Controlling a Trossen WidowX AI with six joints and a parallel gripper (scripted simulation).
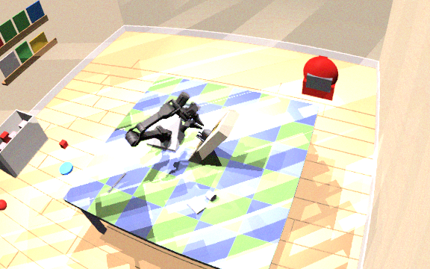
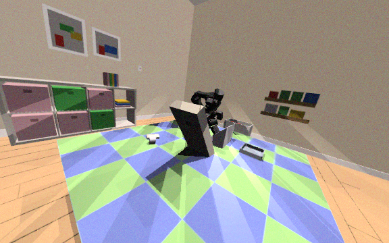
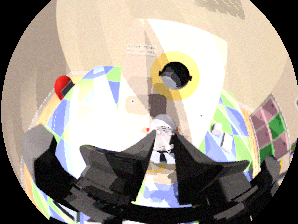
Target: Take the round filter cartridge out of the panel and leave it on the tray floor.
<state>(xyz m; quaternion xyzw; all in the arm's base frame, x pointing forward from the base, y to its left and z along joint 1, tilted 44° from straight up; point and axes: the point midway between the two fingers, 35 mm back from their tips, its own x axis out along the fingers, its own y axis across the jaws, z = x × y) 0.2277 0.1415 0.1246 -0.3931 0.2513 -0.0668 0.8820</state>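
The round filter cartridge is 10 mm ahead of my gripper tip and 20 mm below it. From my gripper tip the other things lie so: service panel 50 mm ahead, 50 mm below; dark tray 350 mm behind, 260 mm to the left, 210 mm below.
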